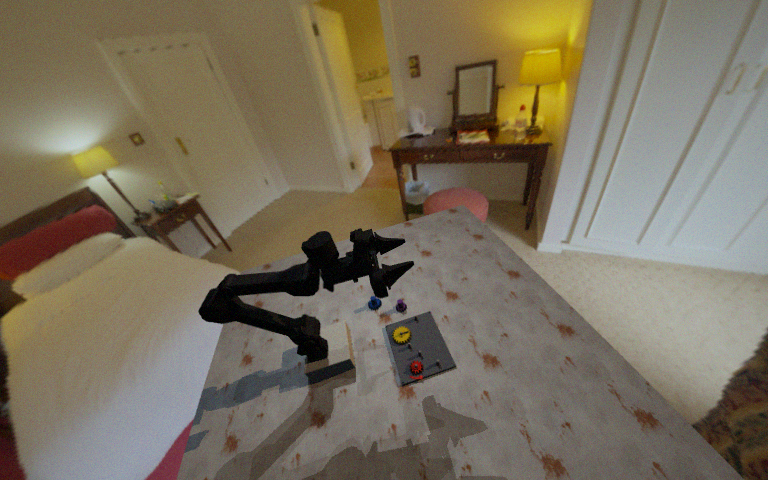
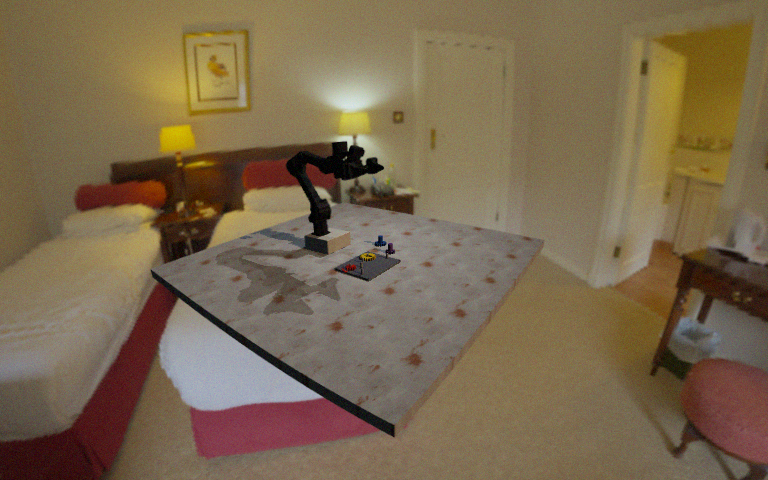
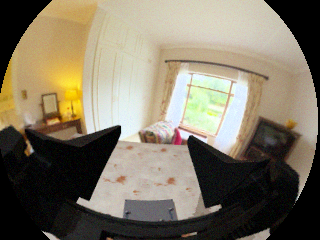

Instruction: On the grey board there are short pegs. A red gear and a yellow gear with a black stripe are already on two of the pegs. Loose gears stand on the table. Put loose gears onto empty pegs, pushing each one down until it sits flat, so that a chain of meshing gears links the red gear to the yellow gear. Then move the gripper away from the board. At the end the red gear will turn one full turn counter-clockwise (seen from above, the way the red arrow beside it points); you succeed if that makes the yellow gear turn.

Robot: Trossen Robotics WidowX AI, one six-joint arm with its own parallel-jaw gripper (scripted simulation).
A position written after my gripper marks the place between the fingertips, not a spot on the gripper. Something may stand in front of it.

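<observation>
Gripper (image 1: 409, 251), (image 2: 376, 169), (image 3: 155, 134): mine, open, holding nothing.
</observation>
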